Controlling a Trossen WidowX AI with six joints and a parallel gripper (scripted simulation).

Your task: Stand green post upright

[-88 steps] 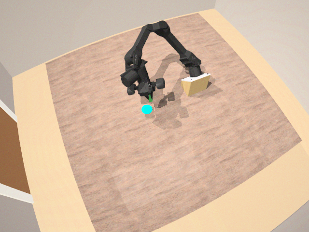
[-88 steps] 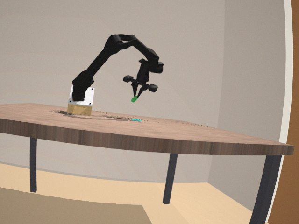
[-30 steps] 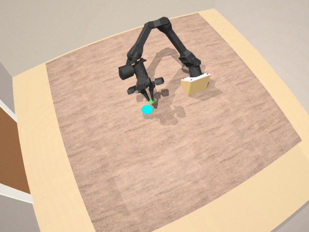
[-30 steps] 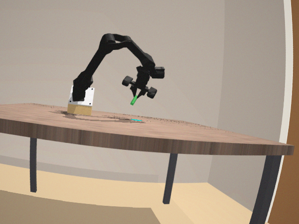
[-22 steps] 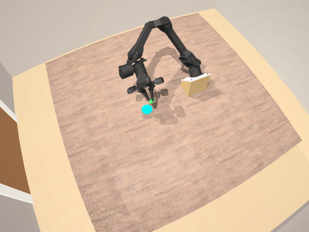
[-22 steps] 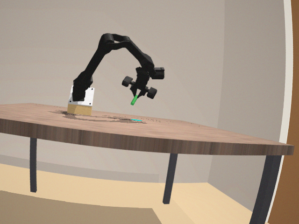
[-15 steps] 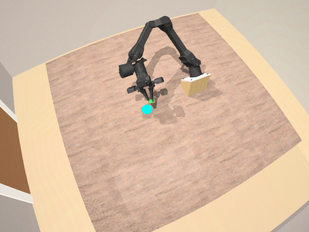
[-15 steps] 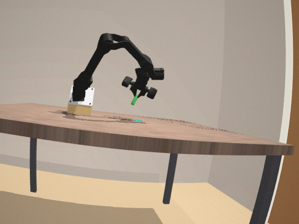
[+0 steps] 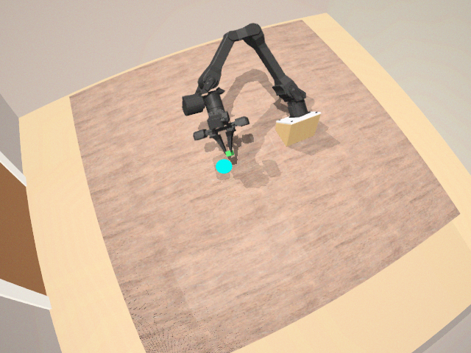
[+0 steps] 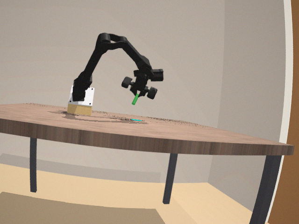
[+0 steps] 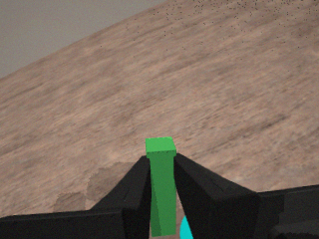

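Right now my gripper tip is 30 mm to the left of the cyan circle and 130 mm above it. From my gripper tip the other things lie so: green post: 10 mm behind, 10 mm to the right, 20 mm below.
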